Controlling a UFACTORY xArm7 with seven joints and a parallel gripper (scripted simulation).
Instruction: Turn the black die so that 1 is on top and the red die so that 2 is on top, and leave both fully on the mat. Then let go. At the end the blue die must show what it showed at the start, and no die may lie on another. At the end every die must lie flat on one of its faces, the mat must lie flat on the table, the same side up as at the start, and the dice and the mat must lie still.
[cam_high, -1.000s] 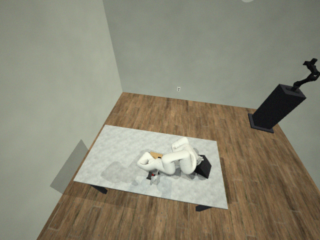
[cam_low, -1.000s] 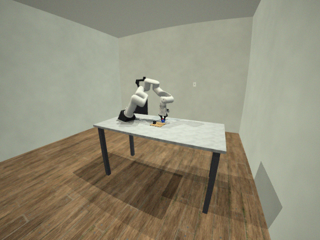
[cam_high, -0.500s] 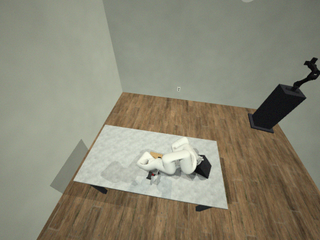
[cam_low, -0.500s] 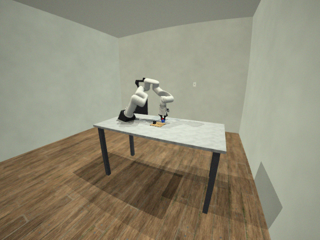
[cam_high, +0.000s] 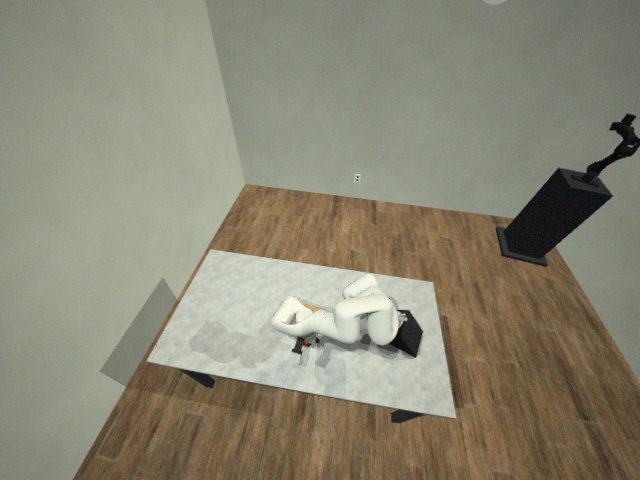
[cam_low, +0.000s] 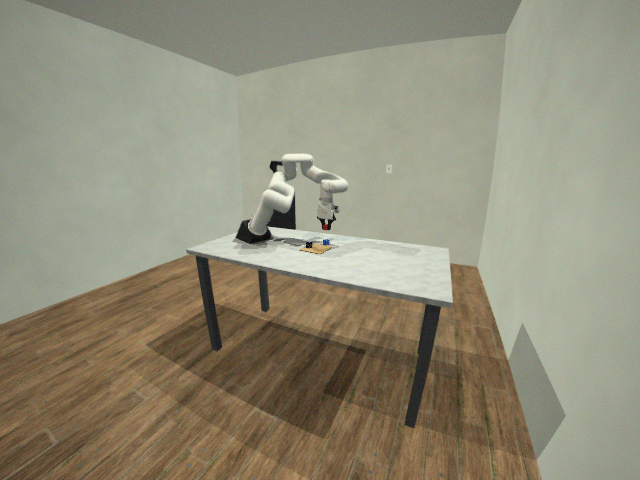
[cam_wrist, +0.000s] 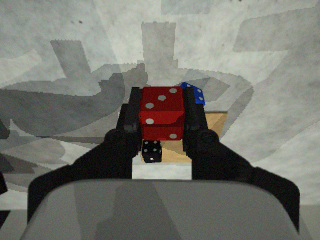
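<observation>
The tan mat is 30 mm ahead of my hand, 160 mm to the right of it and 100 mm below it. The rest, counted from my hand: black die (10 mm behind, 170 mm to the right, 80 mm below); then blue die (30 mm ahead, 50 mm to the right, 90 mm below); then red die (10 mm below).
</observation>
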